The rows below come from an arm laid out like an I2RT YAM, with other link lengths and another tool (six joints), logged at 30 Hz.
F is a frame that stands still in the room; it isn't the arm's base.
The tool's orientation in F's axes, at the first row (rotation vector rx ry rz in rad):
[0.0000, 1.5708, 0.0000]
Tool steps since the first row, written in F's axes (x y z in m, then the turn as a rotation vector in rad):
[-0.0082, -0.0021, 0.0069, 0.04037, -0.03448, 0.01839]
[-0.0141, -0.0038, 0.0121, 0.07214, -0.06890, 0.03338]
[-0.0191, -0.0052, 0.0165, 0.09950, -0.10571, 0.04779]
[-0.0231, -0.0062, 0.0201, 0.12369, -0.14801, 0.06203]
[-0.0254, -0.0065, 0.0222, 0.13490, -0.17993, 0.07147]
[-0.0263, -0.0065, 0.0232, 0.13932, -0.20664, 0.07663]
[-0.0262, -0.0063, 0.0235, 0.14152, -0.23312, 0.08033]
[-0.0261, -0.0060, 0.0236, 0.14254, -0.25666, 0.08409]
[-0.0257, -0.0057, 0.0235, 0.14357, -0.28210, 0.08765]
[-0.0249, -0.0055, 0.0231, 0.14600, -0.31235, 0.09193]
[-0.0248, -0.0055, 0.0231, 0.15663, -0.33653, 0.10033]
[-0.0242, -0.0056, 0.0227, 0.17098, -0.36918, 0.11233]
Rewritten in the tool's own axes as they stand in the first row. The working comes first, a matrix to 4 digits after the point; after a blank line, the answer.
The tool's axes in the first row as the columns of a matrix, in F's axes (used below as rounded here):
[0.0000, 0.0000, 1.0000]
[0.0000, 1.0000, 0.0000]
[-1.0000, 0.0000, 0.0000]

[-0.0069, -0.0021, -0.0082, -0.01839, -0.03448, 0.04037]
[-0.0121, -0.0038, -0.0141, -0.03338, -0.06890, 0.07214]
[-0.0165, -0.0052, -0.0191, -0.04779, -0.10571, 0.09950]
[-0.0201, -0.0062, -0.0231, -0.06203, -0.14801, 0.12369]
[-0.0222, -0.0065, -0.0254, -0.07147, -0.17993, 0.13490]
[-0.0232, -0.0065, -0.0263, -0.07663, -0.20664, 0.13932]
[-0.0235, -0.0063, -0.0262, -0.08033, -0.23312, 0.14152]
[-0.0236, -0.0060, -0.0261, -0.08409, -0.25666, 0.14254]
[-0.0235, -0.0057, -0.0257, -0.08765, -0.28210, 0.14357]
[-0.0231, -0.0055, -0.0249, -0.09193, -0.31235, 0.14600]
[-0.0231, -0.0055, -0.0248, -0.10033, -0.33653, 0.15663]
[-0.0227, -0.0056, -0.0242, -0.11233, -0.36918, 0.17098]

